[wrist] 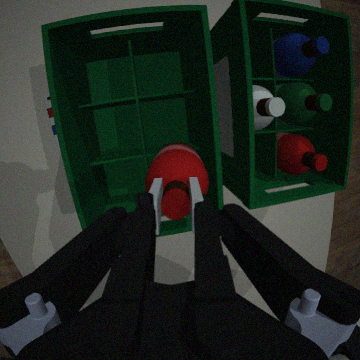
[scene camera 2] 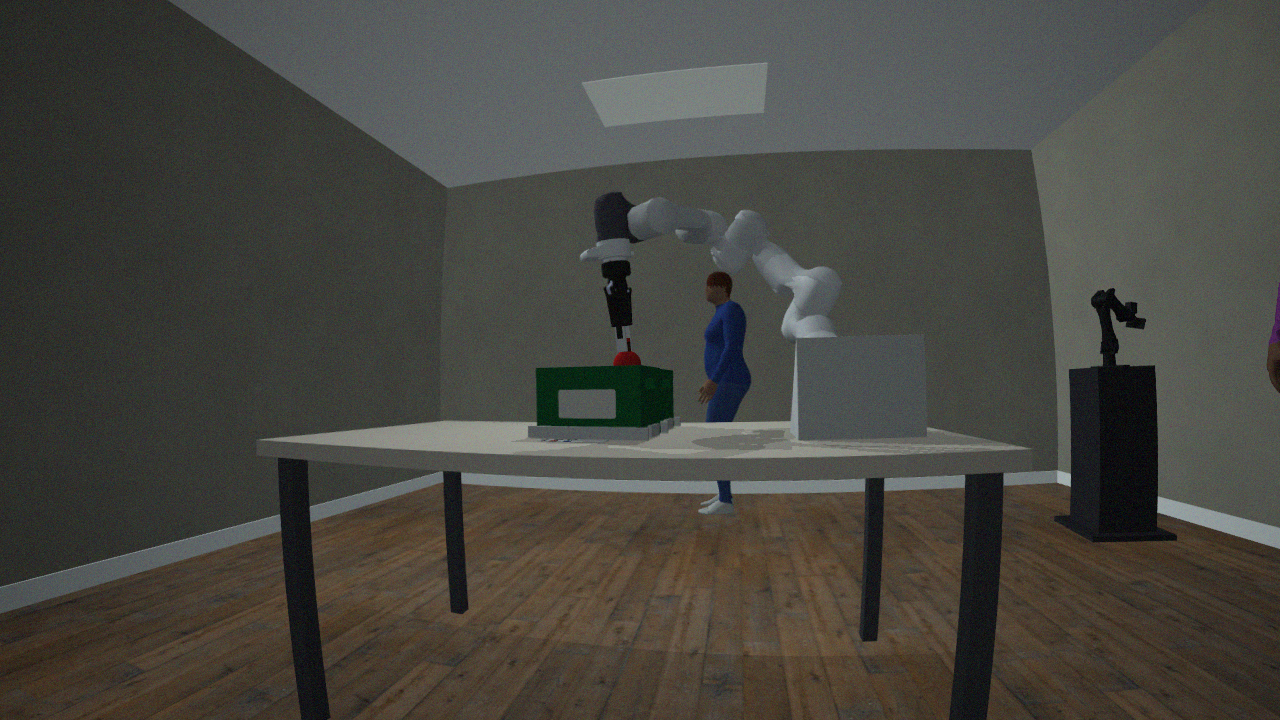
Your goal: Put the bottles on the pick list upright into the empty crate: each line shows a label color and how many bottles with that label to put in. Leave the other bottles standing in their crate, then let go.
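My gripper [wrist: 175, 190] [scene camera 2: 623, 342] is shut on the neck of a red bottle [wrist: 176, 162] [scene camera 2: 626, 359]. The bottle is over the near right part of the left crate [wrist: 214, 115] in the wrist view; its lower part is hidden. No bottle shows in the visible compartments of that crate. The other crate [wrist: 300, 196] holds a blue bottle [wrist: 294, 56], a green bottle [wrist: 296, 102], a white bottle [wrist: 261, 117] and another red bottle [wrist: 292, 154]. The pick list [wrist: 50, 113] shows partly at the left crate's outer side, with red and blue marks.
Both crates stand side by side on the table [scene camera 2: 358, 436] [wrist: 20, 100], with thin dividers inside. In the scene view, a grey block [scene camera 2: 859, 386] stands under the arm's base. A person in blue [scene camera 2: 726, 344] stands behind the table. A black pedestal [scene camera 2: 1114, 447] with a small arm stands right.
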